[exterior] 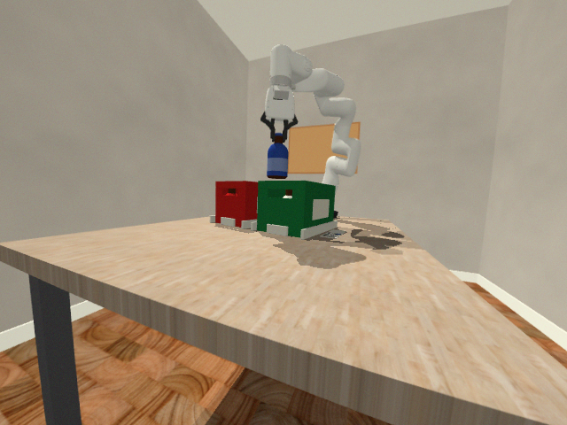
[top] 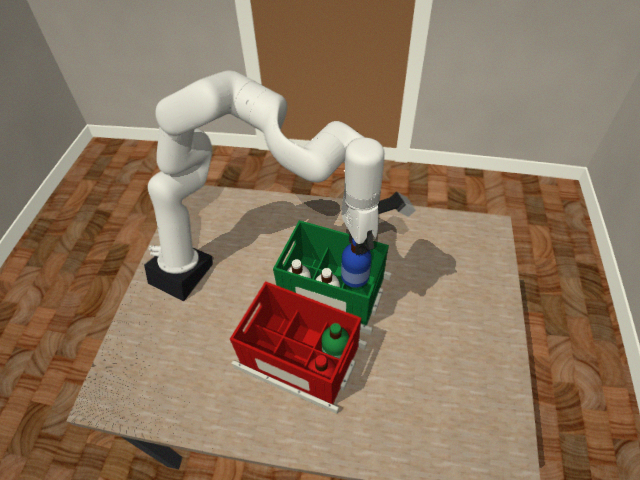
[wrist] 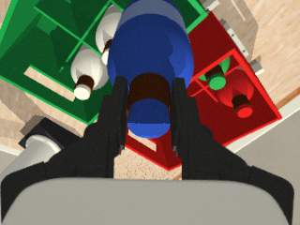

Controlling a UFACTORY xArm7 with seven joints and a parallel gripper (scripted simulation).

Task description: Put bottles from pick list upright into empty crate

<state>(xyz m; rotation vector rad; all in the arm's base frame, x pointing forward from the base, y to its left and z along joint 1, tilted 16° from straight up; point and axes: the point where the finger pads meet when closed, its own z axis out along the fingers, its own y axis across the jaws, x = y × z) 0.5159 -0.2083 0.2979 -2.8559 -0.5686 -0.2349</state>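
The blue-labelled bottle is 70 mm below my hand. From my hand the other things lie so: white-labelled bottle 80 mm behind, 30 mm to the left, 250 mm below; then green crate 70 mm behind, 70 mm to the left, 250 mm below; then green-labelled bottle 50 mm behind, 140 mm to the right, 250 mm below.
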